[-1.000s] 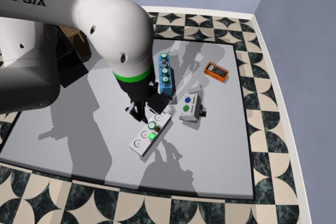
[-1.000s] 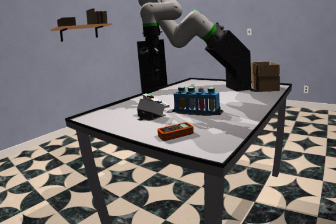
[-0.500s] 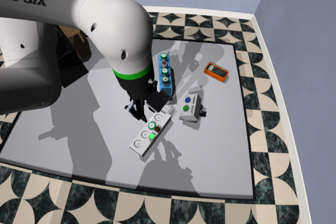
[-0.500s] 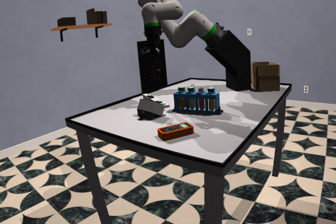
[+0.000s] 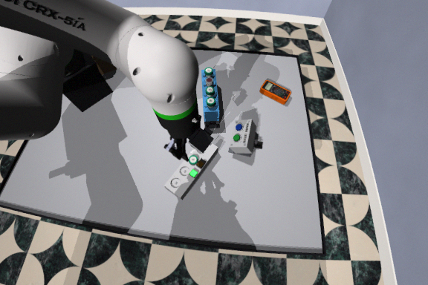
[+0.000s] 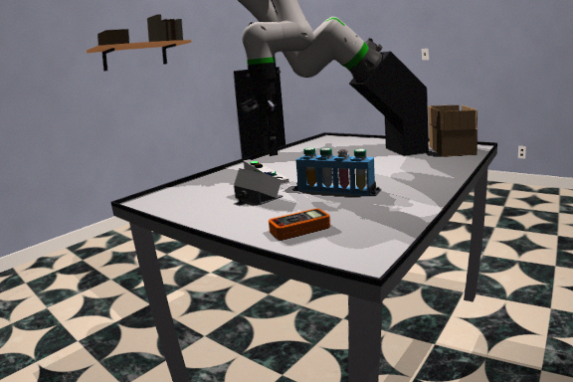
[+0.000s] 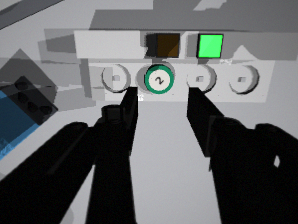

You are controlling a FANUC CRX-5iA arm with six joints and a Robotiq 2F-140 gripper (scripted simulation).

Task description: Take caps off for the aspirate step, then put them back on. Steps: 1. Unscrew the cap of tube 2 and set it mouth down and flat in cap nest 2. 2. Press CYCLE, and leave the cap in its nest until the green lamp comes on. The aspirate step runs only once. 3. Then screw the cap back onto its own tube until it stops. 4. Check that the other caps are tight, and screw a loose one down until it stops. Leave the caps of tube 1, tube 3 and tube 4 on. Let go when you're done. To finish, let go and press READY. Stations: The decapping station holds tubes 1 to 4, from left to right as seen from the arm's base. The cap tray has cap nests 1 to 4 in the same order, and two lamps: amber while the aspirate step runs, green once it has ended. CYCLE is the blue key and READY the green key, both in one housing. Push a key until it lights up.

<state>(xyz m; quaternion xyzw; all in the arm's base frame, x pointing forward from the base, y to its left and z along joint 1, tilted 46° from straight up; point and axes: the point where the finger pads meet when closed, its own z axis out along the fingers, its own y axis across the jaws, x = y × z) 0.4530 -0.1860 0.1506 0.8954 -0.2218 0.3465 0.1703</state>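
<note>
The cap is 10 cm below my hand. Also, from my hand: green ready key (17 cm ahead, 5 cm to the left, 5 cm below); blue cycle key (18 cm ahead, 10 cm to the left, 5 cm below); key housing (19 cm ahead, 7 cm to the left, 6 cm below).
</note>
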